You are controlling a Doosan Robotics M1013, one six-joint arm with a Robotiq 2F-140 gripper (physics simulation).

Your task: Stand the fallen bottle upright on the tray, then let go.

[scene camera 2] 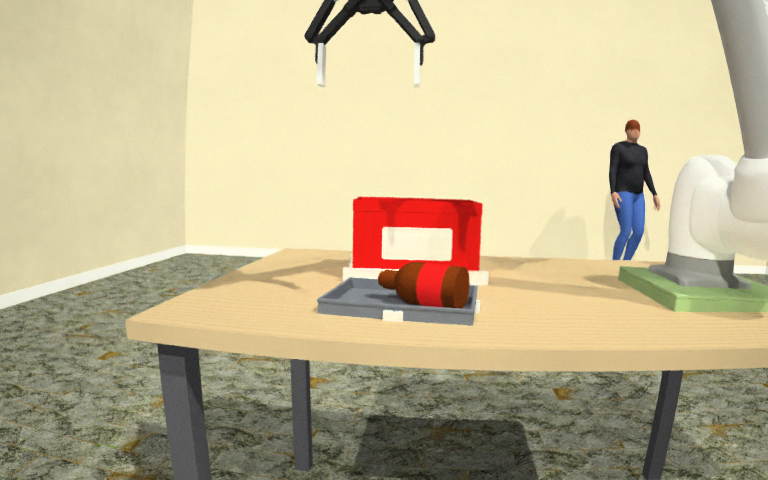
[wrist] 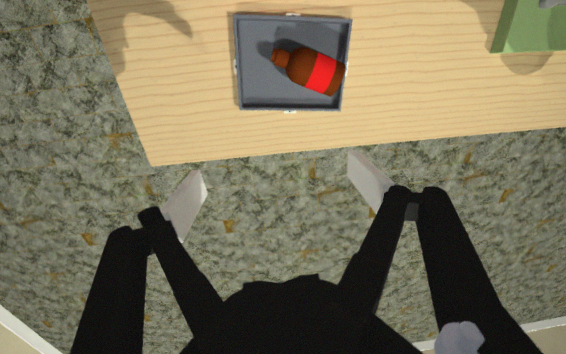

my gripper: scene camera 2; wrist
brown bottle: scene camera 2; wrist
same spot on brown bottle: [scene camera 2: 427, 284] = [wrist: 312, 89]
same spot on my gripper: [scene camera 2: 311, 35] = [wrist: 146, 257]
